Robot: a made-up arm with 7 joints.
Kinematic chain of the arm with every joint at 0, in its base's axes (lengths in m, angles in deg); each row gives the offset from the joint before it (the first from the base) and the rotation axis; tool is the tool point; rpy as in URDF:
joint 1: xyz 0 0 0.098 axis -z
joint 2: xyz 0 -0.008 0.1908 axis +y
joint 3: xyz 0 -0.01 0.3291 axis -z
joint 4: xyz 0 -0.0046 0.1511 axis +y
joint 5: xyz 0 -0.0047 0.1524 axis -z
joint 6: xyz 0 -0.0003 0.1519 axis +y
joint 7: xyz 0 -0.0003 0.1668 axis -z
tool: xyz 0 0 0 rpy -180 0 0
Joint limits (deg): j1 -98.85..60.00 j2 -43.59..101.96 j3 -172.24..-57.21 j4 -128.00..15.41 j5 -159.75..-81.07 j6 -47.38..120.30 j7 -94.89..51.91
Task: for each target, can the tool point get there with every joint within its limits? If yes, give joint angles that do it. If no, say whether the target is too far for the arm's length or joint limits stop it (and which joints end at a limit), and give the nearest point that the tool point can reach.
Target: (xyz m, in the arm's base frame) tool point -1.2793 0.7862 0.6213
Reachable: no: too far | nearest point -0.6472 0.3978 0.6810 | short by 0.744 m
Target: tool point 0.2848 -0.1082 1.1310
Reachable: yes | joints -80.15 -5.11 -82.98 -45.23 -145.82 -27.13 -27.56
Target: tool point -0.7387 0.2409 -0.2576
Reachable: no: joint limits stop it (at a limit: joint 2, joint 3) | nearest point -0.4662 0.1520 0.2893 | short by 0.617 m
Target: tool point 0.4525 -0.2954 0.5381
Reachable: yes | joints -13.59 42.45 -122.24 -81.83 -129.54 69.30 23.58
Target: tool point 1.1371 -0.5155 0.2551
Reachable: no: too far | nearest point 0.8665 -0.3928 0.2631 | short by 0.297 m
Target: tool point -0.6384 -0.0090 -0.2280
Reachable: no: joint limits stop it (at a limit: joint 2, joint 3) | nearest point -0.4404 -0.0062 0.2663 | short by 0.532 m
